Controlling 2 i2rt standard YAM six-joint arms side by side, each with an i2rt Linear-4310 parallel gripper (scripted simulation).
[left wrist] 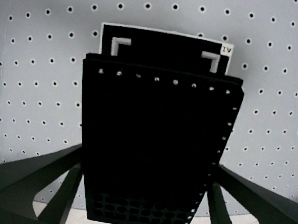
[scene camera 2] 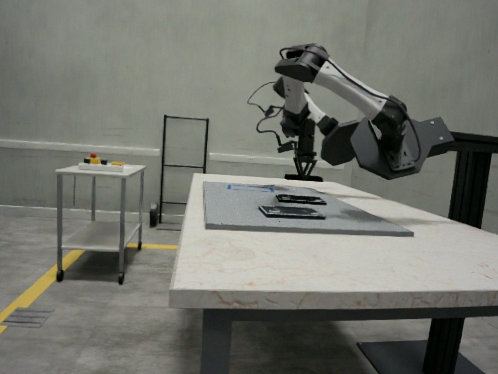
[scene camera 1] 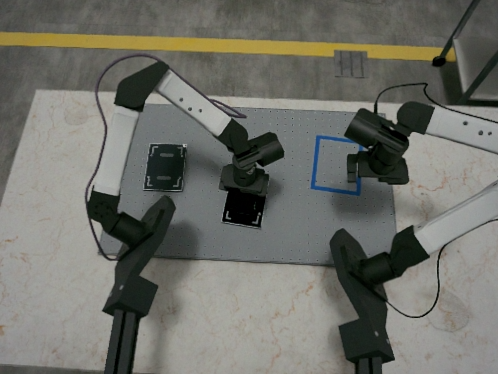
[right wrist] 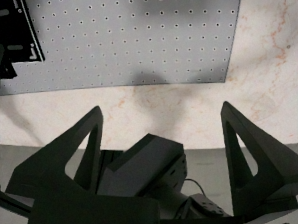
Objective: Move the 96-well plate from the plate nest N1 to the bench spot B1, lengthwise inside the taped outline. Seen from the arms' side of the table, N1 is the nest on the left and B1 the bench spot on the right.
Observation:
In view: my left gripper (scene camera 1: 244, 191), my right gripper (scene camera 1: 369, 181), a black 96-well plate (left wrist: 118, 173), a nest N1 (scene camera 1: 173, 167) and a black nest (left wrist: 163, 47).
My left gripper also shows in the left wrist view (left wrist: 148, 160) and in scene camera 2 (scene camera 2: 302, 179). My right gripper shows as well in the right wrist view (right wrist: 160, 108).

